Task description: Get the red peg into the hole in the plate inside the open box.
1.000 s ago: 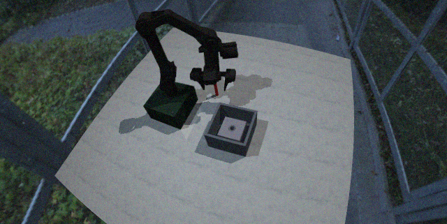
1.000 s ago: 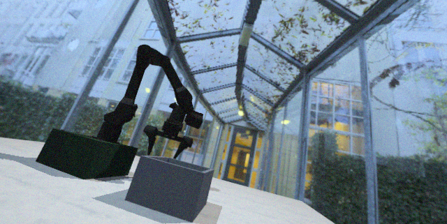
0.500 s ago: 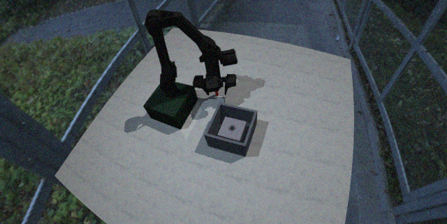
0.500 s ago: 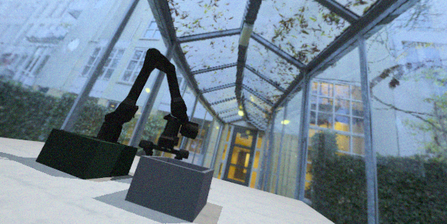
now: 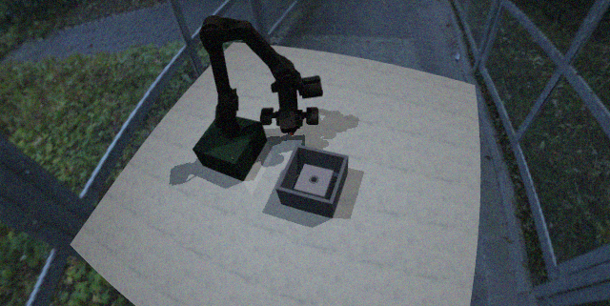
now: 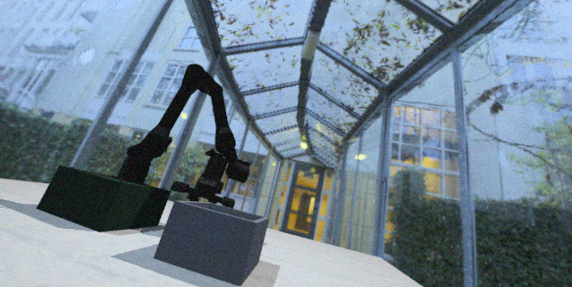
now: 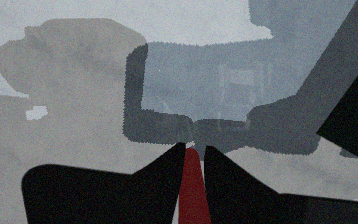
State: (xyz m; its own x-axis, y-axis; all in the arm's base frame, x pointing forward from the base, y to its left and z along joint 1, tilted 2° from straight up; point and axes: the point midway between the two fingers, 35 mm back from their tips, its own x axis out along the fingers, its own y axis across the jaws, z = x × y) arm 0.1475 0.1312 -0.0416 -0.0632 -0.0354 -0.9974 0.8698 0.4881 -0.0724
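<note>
Now: the red peg 1 cm behind my gripper tip, 1 cm to the left of it and 2 cm above it. From my gripper tip the other things lie so: grey box: 17 cm ahead, 14 cm to the right, 1 cm above; plate: 17 cm ahead, 14 cm to the right, 3 cm above.
</note>
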